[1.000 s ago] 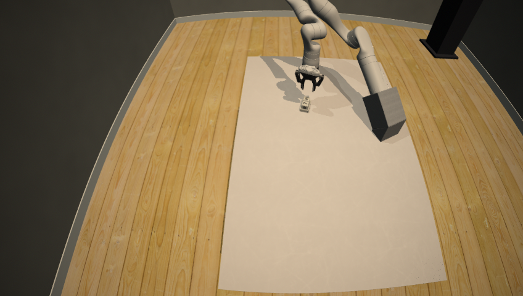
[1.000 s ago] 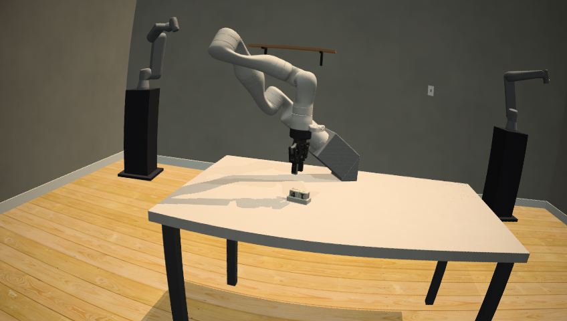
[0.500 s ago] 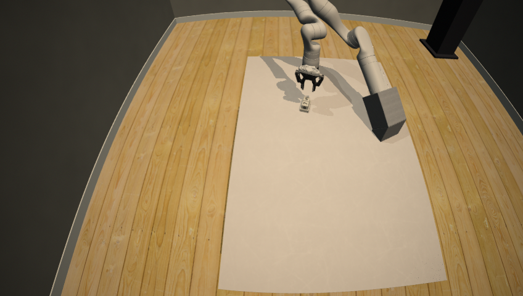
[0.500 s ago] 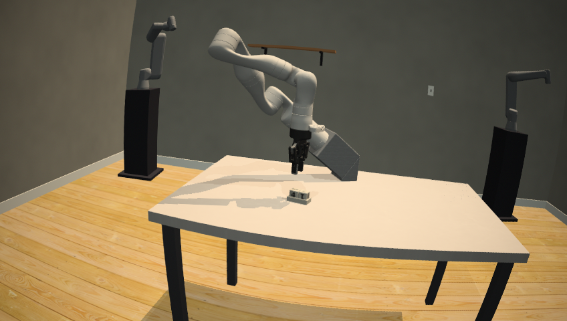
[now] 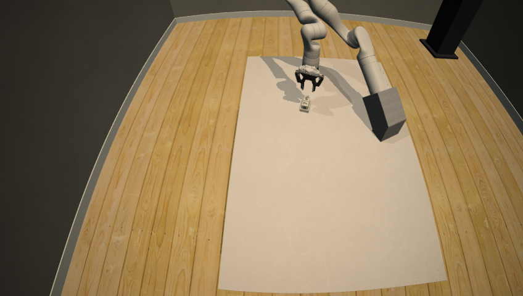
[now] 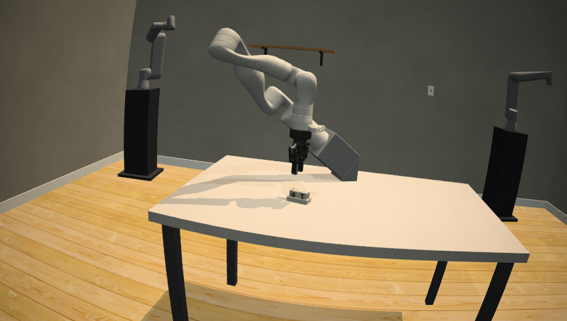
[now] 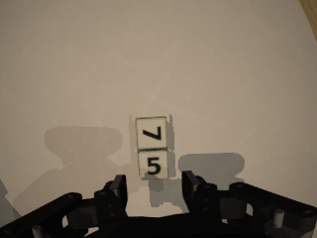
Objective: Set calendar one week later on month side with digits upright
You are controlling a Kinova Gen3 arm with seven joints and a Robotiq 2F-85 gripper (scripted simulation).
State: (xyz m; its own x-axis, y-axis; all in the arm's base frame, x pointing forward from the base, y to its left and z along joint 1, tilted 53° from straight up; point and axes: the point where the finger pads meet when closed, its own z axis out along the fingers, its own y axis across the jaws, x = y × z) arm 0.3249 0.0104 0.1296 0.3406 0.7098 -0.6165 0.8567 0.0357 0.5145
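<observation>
My hand is 9 cm above the white digit cube, 3 cm to the right of it and 1 cm short of it. Also, from my hand: white calendar tray (11 cm below, 2 cm to the left, 1 cm ahead).
</observation>
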